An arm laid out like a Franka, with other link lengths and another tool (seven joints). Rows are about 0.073 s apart.
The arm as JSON. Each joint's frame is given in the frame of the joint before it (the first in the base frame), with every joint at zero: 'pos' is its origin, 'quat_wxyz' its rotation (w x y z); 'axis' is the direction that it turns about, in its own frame. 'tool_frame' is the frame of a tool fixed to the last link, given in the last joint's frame.
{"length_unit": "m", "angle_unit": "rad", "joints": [
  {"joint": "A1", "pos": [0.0, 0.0, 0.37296], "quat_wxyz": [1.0, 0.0, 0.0, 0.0], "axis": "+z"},
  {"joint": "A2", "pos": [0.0, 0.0, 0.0], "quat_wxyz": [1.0, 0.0, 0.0, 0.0], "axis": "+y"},
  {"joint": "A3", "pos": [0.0, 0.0, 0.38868], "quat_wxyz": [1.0, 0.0, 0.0, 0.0], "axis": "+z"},
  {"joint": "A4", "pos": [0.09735, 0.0, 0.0], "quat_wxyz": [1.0, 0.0, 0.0, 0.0], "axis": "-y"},
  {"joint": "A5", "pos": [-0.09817, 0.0, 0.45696], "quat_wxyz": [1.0, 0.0, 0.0, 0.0], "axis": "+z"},
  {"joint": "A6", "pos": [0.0, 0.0, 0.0], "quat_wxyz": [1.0, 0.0, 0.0, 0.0], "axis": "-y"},
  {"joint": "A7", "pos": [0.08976, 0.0, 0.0], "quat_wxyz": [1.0, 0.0, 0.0, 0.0], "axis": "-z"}
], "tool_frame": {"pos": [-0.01, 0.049, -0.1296], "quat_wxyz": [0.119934, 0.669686, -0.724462, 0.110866]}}
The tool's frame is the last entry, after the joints.
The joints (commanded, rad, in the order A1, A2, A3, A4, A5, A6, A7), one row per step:
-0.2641, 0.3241, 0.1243, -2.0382, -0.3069, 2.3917, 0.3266
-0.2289, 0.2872, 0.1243, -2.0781, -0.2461, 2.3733, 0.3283
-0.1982, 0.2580, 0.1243, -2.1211, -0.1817, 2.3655, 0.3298
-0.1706, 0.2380, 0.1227, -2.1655, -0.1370, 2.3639, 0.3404
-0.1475, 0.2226, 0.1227, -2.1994, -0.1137, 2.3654, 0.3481
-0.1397, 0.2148, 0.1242, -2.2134, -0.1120, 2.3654, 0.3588
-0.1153, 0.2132, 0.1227, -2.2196, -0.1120, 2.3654, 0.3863
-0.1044, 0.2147, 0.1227, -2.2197, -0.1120, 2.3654, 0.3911
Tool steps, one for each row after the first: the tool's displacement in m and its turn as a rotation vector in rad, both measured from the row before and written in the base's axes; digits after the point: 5 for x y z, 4 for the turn. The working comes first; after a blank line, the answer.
Tool pose at each row, in the base's axes (x y z in m, rotation vector in rad; the steps are taken from these numbers as rounded here):
0.69584, -0.05807, 0.32096, 1.5857, -2.2537, 0.4910
0.68351, -0.03033, 0.32700, 1.5885, -2.2700, 0.4325
0.66976, -0.00594, 0.32719, 1.5862, -2.2906, 0.3660
0.65465, 0.01402, 0.32049, 1.5765, -2.2988, 0.3091
0.64242, 0.03044, 0.31542, 1.5789, -2.2941, 0.2790
0.63731, 0.03662, 0.31395, 1.5750, -2.2915, 0.2735
0.63515, 0.05114, 0.31199, 1.5681, -2.2912, 0.2721
0.63466, 0.05805, 0.31100, 1.5750, -2.2857, 0.2727

-0.01233, 0.02774, 0.00604, 0.0375, 0.0177, -0.0111
-0.01375, 0.02439, 0.00019, 0.0422, 0.0191, -0.0164
-0.01511, 0.01996, -0.00670, 0.0290, 0.0245, -0.0159
-0.01223, 0.01642, -0.00507, 0.0142, 0.0166, -0.0009
-0.00511, 0.00618, -0.00147, 0.0001, 0.0057, -0.0023
-0.00216, 0.01452, -0.00196, -0.0022, 0.0032, -0.0044
-0.00049, 0.00691, -0.00099, -0.0001, 0.0013, 0.0061

